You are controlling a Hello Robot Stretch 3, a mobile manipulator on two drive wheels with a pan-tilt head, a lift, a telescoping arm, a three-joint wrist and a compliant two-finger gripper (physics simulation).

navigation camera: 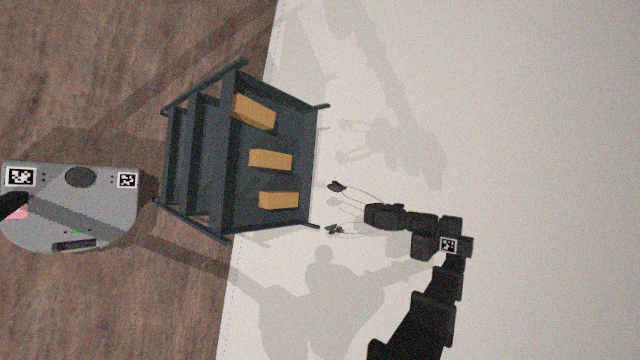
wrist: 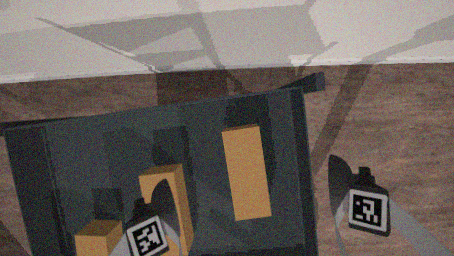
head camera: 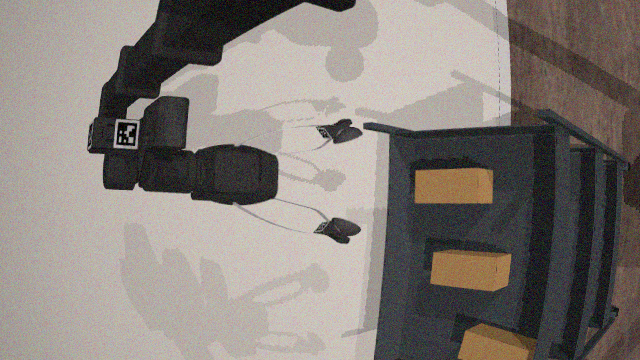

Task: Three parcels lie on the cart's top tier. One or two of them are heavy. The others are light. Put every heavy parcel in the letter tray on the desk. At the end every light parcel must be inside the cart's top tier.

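Three orange-brown box parcels lie apart on the dark grey cart's top tier. The first parcel is uppermost in the head view. The middle parcel is partly behind a finger in the wrist view. The third parcel lies tilted in the head view, cut by its lower edge. My gripper is open and empty, just outside the tier's edge. The letter tray and desk do not show.
The cart's lower tiers show below the top one. Its corner posts stick out beside the tier. My grey base stands on the brown floor close to the cart. A pale surface extends beyond.
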